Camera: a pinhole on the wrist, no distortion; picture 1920 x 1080 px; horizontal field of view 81.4 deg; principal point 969.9 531.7 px. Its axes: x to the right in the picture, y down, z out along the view. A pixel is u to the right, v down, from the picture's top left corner.
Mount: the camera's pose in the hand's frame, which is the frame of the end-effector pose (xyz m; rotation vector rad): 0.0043 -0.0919 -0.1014 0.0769 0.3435 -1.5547
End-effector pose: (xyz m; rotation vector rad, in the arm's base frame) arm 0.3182 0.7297 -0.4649 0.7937 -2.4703 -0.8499
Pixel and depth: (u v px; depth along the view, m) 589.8 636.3 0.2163
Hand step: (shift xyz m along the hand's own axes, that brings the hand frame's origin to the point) 0.0620 -0.0773 0.1201
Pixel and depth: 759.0 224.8 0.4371
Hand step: -0.0393 -0.1302 0.3557
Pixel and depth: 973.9 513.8 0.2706
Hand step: 0.0453 -0.1642 0.1562
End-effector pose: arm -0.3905 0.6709 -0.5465 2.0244 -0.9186 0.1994
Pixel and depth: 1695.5 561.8 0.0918
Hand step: 0.0209 -0.1736 -0.0303
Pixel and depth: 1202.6 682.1 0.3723
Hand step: 0.1144 -0.2636 0.2235
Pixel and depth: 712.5 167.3 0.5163
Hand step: -0.0730 -0.1171 0.4486
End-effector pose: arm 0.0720 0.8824 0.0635 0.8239 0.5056 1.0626
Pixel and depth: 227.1 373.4 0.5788
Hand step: 0.0282 0.1252 0.5637
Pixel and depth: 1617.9 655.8 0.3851
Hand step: 0.1063 -0.4079 0.1984
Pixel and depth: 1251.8 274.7 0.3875
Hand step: -0.0209 -0.2905 0.2559
